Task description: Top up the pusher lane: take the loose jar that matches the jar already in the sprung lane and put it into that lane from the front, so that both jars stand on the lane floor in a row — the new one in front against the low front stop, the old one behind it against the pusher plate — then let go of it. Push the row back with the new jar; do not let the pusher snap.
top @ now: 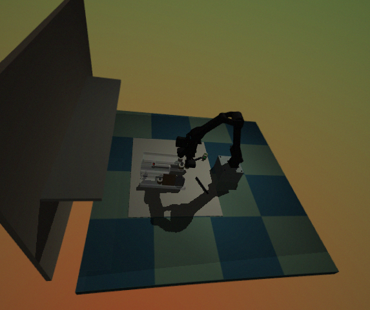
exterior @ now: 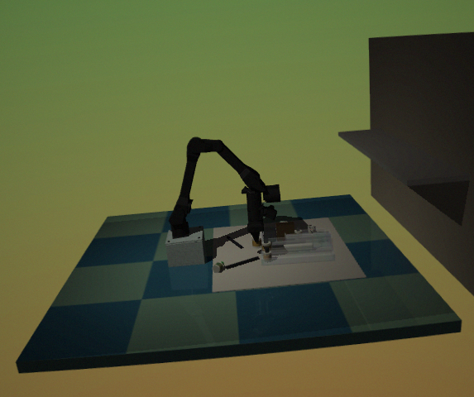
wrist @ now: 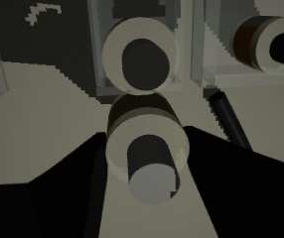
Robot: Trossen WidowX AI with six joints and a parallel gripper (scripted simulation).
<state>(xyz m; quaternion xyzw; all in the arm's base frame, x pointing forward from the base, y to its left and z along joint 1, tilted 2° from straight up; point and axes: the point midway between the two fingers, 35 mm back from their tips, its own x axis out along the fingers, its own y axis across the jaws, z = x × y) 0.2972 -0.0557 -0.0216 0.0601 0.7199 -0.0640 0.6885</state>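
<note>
Now: the clear lane rack 180 mm ahead of my gripper tip, 10 mm to the right of it and 40 mm below it. Also, from my gripper tip: wall shelf (550 mm ahead, 30 mm to the right, 310 mm above); brown box (140 mm ahead, 100 mm to the left, 20 mm below).
</note>
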